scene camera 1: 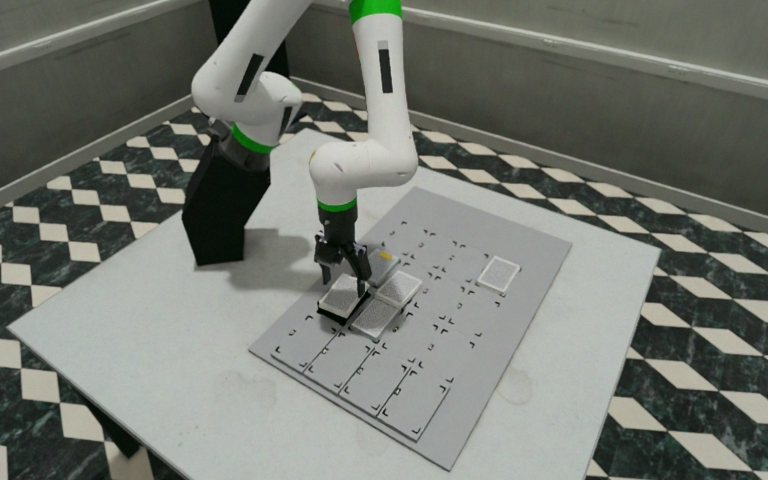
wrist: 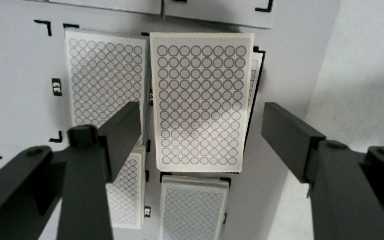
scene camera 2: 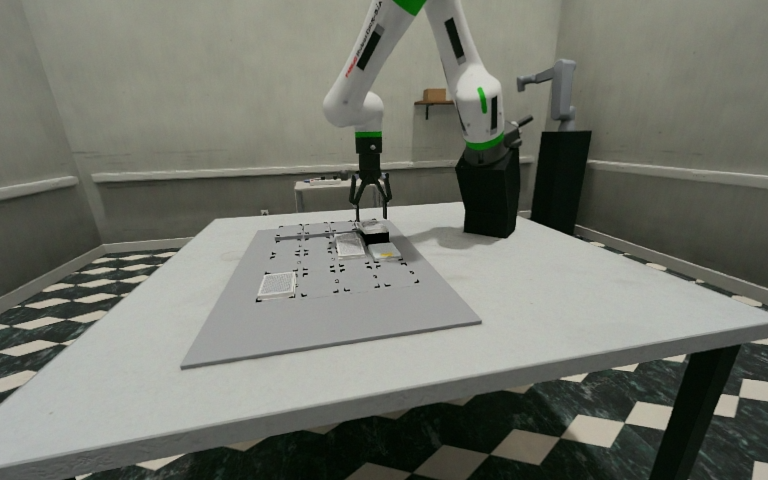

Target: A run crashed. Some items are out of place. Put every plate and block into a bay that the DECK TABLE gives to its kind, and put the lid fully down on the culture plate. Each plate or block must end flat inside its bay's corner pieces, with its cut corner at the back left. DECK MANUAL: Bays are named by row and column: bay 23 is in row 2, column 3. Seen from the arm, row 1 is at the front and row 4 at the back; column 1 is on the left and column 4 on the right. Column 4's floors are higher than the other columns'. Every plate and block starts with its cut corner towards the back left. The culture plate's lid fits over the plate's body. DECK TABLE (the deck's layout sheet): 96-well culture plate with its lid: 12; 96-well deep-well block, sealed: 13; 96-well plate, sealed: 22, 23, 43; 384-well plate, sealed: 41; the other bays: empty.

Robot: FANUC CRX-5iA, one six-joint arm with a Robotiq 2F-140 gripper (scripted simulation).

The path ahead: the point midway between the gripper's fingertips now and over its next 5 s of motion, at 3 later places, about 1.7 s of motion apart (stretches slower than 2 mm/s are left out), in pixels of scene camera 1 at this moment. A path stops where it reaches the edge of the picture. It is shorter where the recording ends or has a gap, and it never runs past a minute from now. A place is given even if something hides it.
The gripper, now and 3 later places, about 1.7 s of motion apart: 344, 288; 344, 294; 344, 293; 357, 295
